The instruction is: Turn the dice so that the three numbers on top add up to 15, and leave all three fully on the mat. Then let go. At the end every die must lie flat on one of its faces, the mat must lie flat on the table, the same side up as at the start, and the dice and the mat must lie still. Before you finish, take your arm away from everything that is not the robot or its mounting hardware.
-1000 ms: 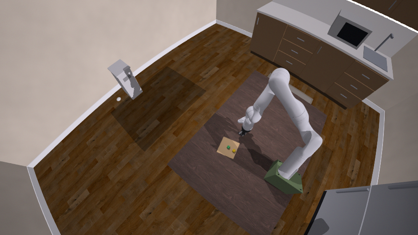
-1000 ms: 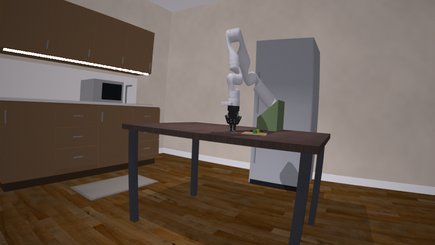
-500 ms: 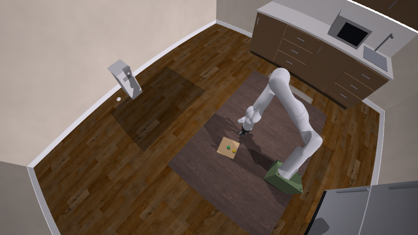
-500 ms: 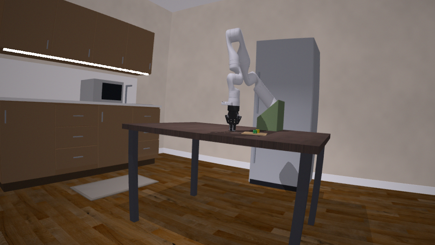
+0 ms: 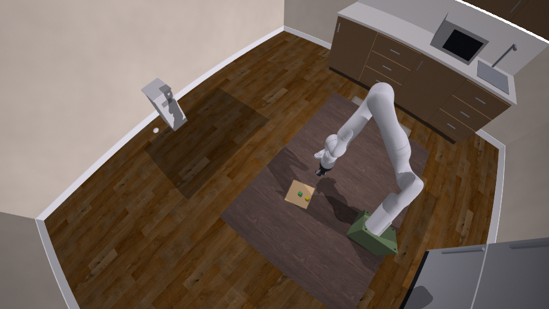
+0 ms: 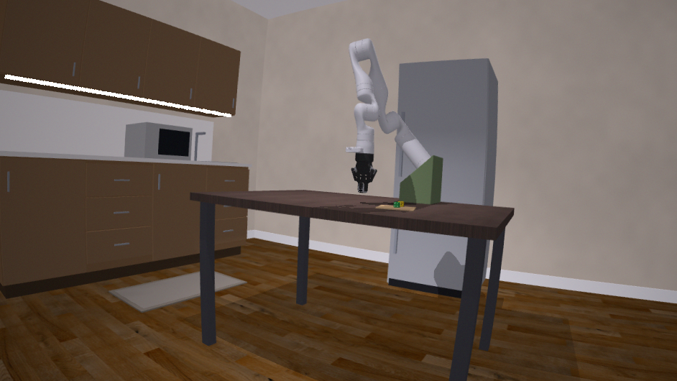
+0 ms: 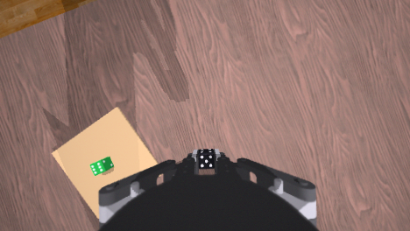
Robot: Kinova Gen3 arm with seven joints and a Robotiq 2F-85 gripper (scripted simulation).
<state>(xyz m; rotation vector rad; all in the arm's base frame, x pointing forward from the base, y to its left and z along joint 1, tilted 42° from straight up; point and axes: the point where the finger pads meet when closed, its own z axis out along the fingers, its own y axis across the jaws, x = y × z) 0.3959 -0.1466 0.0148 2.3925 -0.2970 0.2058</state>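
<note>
The green die lies 20 mm ahead of my hand, 170 mm to the left of it and 50 mm below it. From my hand the other things lie so: black die (10 mm below); yellow die (30 mm behind, 160 mm to the left, 50 mm below); tan mat (20 mm ahead, 170 mm to the left, 60 mm below).
</note>
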